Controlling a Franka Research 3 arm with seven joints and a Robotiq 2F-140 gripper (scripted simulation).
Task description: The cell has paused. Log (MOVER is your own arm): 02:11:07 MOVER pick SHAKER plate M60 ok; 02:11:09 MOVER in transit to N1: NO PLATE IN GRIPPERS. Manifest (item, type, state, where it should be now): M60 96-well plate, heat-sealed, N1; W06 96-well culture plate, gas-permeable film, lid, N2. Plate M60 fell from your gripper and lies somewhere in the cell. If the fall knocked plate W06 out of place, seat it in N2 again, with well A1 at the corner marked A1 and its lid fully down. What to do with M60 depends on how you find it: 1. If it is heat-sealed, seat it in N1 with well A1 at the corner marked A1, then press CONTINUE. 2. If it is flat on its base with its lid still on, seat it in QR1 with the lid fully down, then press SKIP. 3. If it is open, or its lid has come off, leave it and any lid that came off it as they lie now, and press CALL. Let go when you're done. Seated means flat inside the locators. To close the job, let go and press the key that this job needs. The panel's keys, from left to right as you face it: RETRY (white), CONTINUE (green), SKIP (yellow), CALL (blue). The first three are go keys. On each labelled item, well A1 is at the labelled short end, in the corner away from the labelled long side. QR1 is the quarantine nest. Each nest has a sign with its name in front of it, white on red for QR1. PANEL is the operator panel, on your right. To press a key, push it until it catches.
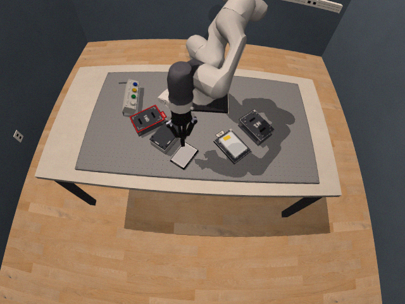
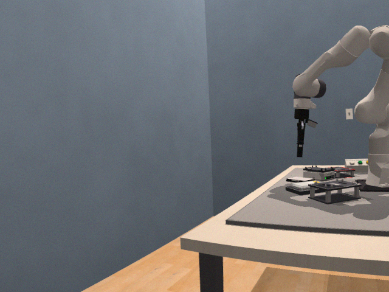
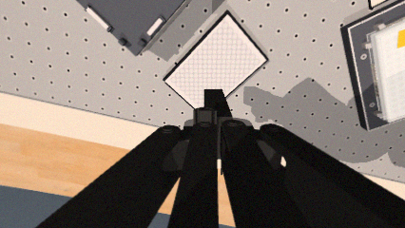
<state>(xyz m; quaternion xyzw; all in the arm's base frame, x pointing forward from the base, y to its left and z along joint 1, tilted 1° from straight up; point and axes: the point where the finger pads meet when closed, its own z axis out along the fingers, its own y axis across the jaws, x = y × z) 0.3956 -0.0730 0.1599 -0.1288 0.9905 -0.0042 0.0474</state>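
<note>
Now: the plate M60 150 mm below my hand. Also, from my hand: plate W06: 70 mm behind, 250 mm to the left, 130 mm below; shaker block: 60 mm behind, 100 mm to the right, 100 mm below; A1 mark: 280 mm behind, 370 mm to the left, 110 mm below.
</note>
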